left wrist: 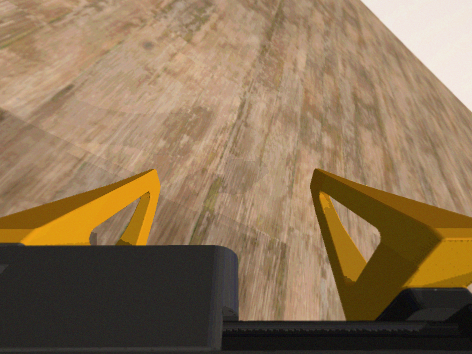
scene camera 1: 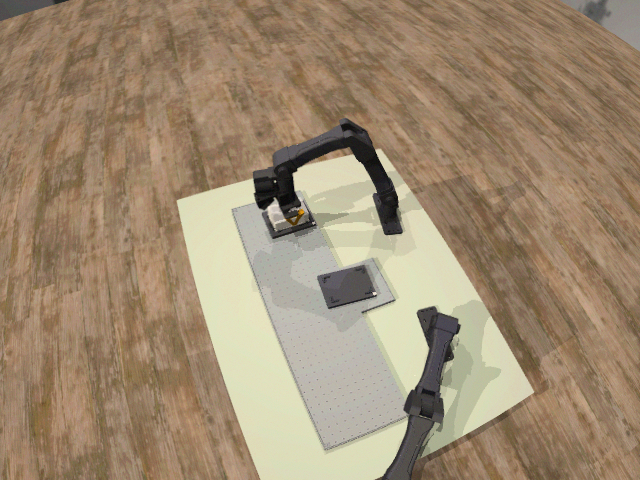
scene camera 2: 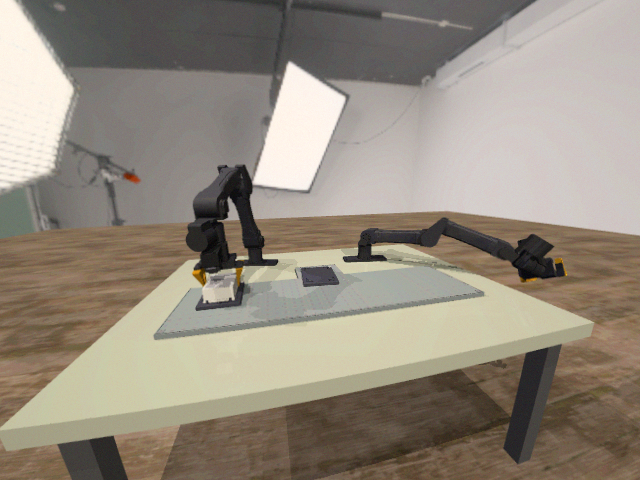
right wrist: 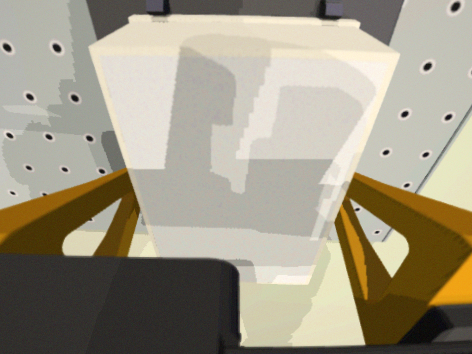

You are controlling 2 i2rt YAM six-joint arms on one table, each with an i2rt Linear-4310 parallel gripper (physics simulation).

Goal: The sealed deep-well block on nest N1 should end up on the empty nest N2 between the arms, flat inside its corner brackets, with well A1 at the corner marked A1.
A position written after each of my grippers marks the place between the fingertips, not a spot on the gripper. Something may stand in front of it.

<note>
My left gripper (left wrist: 235,177) is open and holds nothing. My right gripper (right wrist: 235,175) is open and holds nothing. Also in view: a white block (scene camera 2: 220,287).
The white block shows as well in the right wrist view (right wrist: 241,134). The left wrist view misses the white block: it is out of frame.
</note>
